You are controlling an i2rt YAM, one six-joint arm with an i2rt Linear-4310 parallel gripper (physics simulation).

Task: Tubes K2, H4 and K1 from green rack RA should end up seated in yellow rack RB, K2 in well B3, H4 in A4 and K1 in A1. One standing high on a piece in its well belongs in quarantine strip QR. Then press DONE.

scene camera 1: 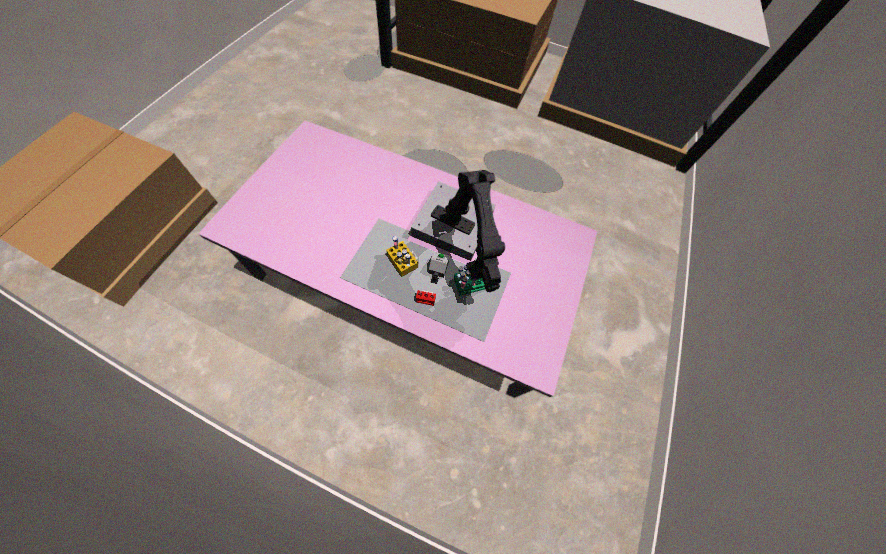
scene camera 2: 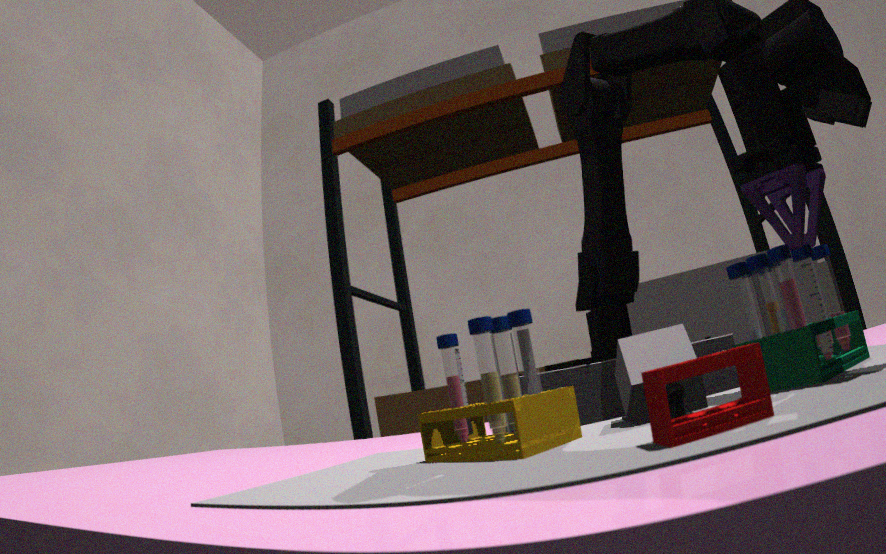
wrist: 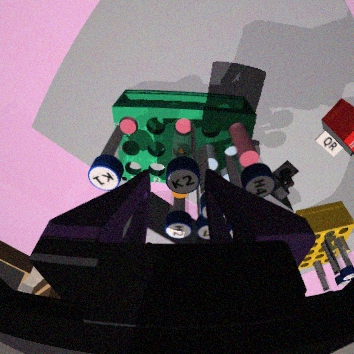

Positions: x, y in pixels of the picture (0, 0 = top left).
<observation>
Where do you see a grey DONE box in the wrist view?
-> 286, 170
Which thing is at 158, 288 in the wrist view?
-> The gripper.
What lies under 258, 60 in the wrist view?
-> A grey mat.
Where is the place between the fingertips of the gripper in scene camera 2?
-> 802, 248
</observation>
